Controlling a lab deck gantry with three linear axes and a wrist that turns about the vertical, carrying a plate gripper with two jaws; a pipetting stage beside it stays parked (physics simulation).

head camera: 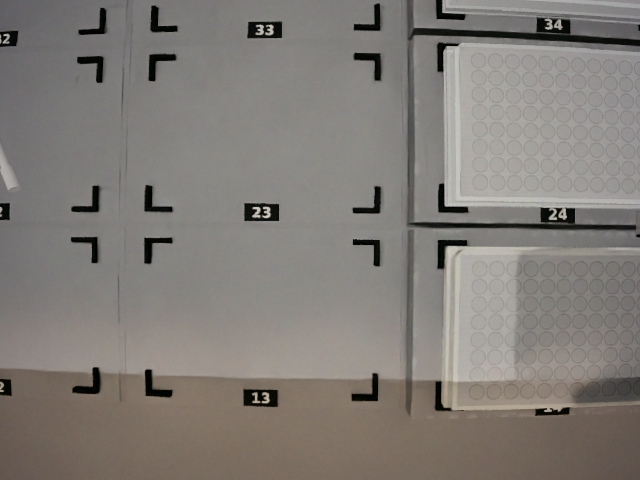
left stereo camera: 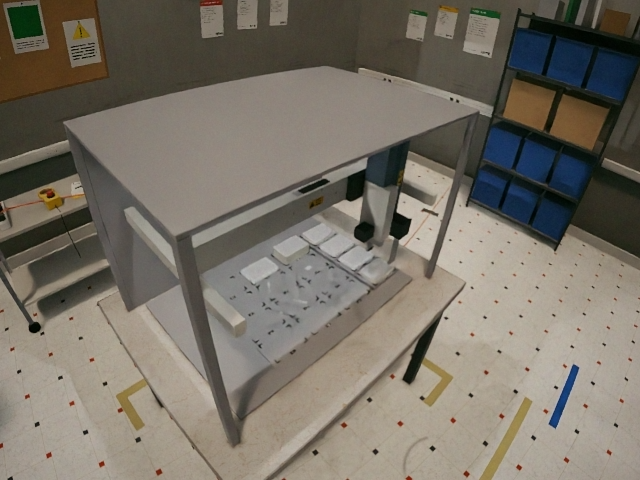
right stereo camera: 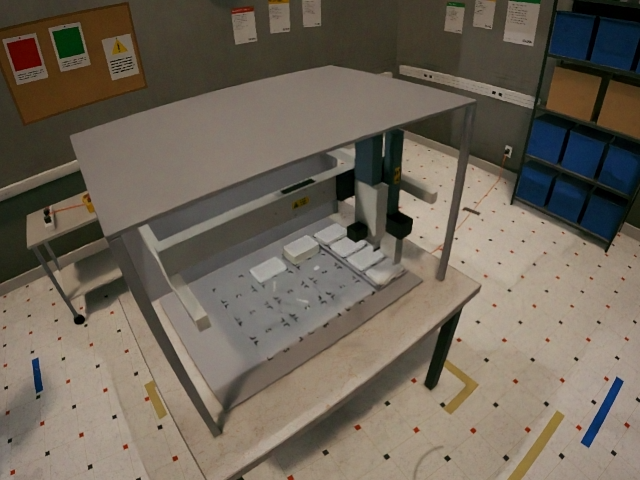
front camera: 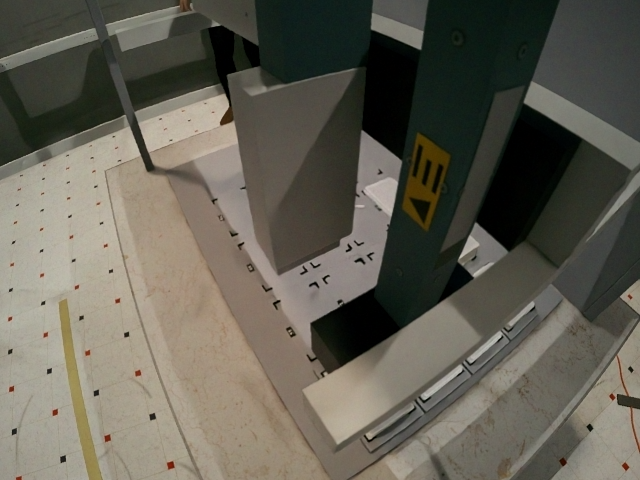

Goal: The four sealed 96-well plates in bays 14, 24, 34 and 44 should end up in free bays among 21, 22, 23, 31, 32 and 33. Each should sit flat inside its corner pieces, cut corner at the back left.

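Where they show: gripper, between the fingertips: [left stereo camera: 380,255] [right stereo camera: 386,256]; robot's base, origin of its link: [left stereo camera: 277,362] [right stereo camera: 269,359] [front camera: 213,201].
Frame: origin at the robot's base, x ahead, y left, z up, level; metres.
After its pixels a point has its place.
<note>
The sealed plate in bay 14 [head camera: 547,330] {x 0.543, y 0.043, z 0.029 m} [left stereo camera: 376,270] {x 0.546, y 0.039, z 0.029 m} [right stereo camera: 383,273] {x 0.536, y 0.032, z 0.029 m} lies at the deck's front right. Behind it are the plates in bay 24 [head camera: 553,124] {x 0.546, y 0.149, z 0.029 m} [left stereo camera: 356,256] {x 0.553, y 0.148, z 0.029 m} [right stereo camera: 366,257] {x 0.553, y 0.142, z 0.029 m}, bay 34 [head camera: 542,6] {x 0.545, y 0.216, z 0.024 m} [left stereo camera: 336,246] {x 0.541, y 0.246, z 0.029 m} [right stereo camera: 348,246] {x 0.546, y 0.243, z 0.029 m} and bay 44 [left stereo camera: 317,234] {x 0.542, y 0.358, z 0.029 m} [right stereo camera: 330,234] {x 0.543, y 0.356, z 0.029 m}. Bays 23 [head camera: 261,212] {x 0.392, y 0.104, z 0.000 m} and 33 [head camera: 264,29] {x 0.392, y 0.211, z 0.000 m} show bare corner pieces. My gripper [left stereo camera: 393,258] [right stereo camera: 397,259] {x 0.557, y 0.043, z 0.095 m} hangs low at the plate in bay 14, under its black body. One jaw shows edge-on; the jaw gap is hidden. In the front view the beam covers the jaws.
The parked pipetting stage [front camera: 305,170] [left stereo camera: 377,206] [right stereo camera: 370,211] hangs left of the gripper. A low white plate [front camera: 381,191] {x 0.198, y 0.349, z 0.014 m} [left stereo camera: 258,270] {x 0.218, y 0.359, z 0.014 m} [right stereo camera: 267,269] {x 0.221, y 0.357, z 0.015 m} and a taller white block [left stereo camera: 290,250] {x 0.370, y 0.342, z 0.042 m} [right stereo camera: 300,250] {x 0.373, y 0.339, z 0.042 m} stand at the back. A loose white rod [head camera: 7,170] {x 0.241, y 0.128, z 0.006 m} lies by bay 22.
</note>
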